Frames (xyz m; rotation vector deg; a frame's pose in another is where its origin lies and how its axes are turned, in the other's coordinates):
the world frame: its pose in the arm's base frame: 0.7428 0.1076 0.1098 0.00 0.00 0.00
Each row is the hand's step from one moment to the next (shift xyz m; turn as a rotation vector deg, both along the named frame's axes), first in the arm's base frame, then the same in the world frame.
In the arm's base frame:
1: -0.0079 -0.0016 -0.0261 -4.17 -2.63 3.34
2: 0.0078 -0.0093 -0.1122 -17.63 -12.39 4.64
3: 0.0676 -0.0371 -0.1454 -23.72 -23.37 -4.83
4: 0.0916 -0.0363 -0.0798 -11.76 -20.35 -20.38
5: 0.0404 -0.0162 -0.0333 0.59 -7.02 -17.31
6: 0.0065 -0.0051 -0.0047 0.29 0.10 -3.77
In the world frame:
1: -0.0079 -0.0016 -0.0261 -4.17 -2.63 3.34
2: 0.0078 -0.0093 -0.1122 -17.63 -12.39 4.64
3: 0.0676 -0.0371 -0.1454 -23.72 -23.37 -4.83
4: 0.0916 -0.0363 -0.0798 -11.76 -20.35 -20.38
5: 0.0404 -0.0162 -0.0333 0.59 -7.02 -17.31
6: 0.0065 -0.0051 -0.0047 0.29 0.10 -3.77

